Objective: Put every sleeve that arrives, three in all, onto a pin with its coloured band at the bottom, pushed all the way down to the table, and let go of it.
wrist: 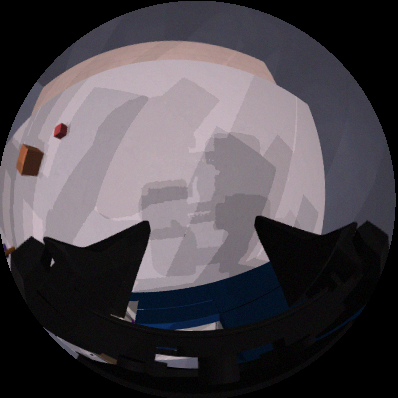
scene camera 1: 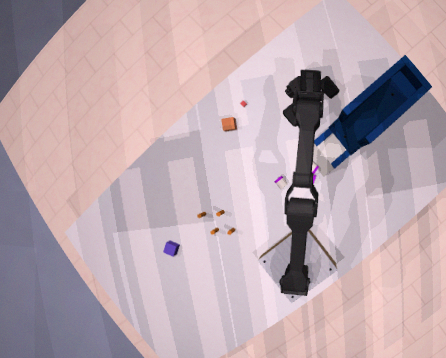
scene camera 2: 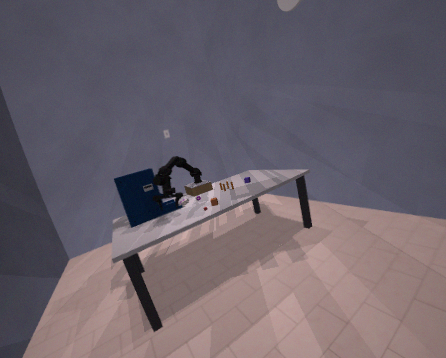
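Note:
A white sleeve with a magenta band [scene camera 1: 281,182] [scene camera 2: 198,198] lies on the table, its band toward the upper left in scene camera 1. Another magenta-banded sleeve [scene camera 1: 314,173] [scene camera 2: 183,201] lies near the blue chute's mouth, partly hidden by the arm. A third sleeve cannot be made out. Four upright orange pins, among them one pin [scene camera 1: 201,215] and another pin [scene camera 1: 231,231] [scene camera 2: 232,185], stand bare in a group. My gripper [scene camera 1: 310,86] [scene camera 2: 169,202] [wrist: 202,224] is open and empty above the table beside the chute, away from sleeves and pins.
The tall blue chute [scene camera 1: 350,106] [scene camera 2: 137,197] stands beside the gripper. An orange block [scene camera 1: 229,124] [scene camera 2: 214,201] [wrist: 29,160] and a small red cube [scene camera 1: 243,104] [scene camera 2: 205,208] [wrist: 60,131] lie on the table. A purple block [scene camera 1: 171,248] [scene camera 2: 247,180] lies beyond the pins.

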